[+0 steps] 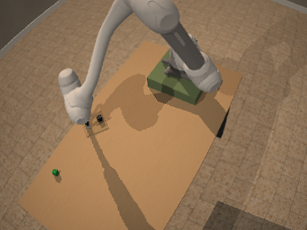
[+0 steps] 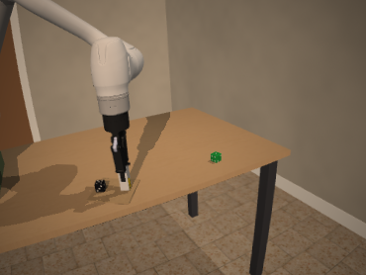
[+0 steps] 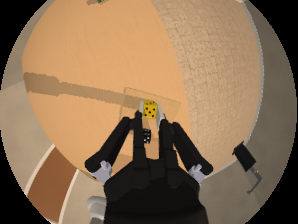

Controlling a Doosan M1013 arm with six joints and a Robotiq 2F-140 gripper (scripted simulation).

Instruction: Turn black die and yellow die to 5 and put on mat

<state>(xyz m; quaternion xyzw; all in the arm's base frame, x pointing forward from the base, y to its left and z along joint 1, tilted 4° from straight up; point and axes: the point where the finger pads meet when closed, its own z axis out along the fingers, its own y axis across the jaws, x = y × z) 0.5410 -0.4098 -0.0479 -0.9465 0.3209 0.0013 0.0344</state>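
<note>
Now: the yellow die 20 mm below my hand. The rest, counted from my hand: black die: 70 mm behind, 50 mm to the left, 30 mm below; then mat: 30 mm behind, 20 mm to the left, 40 mm below; then green die: 350 mm ahead, 50 mm to the right, 30 mm below.
</note>
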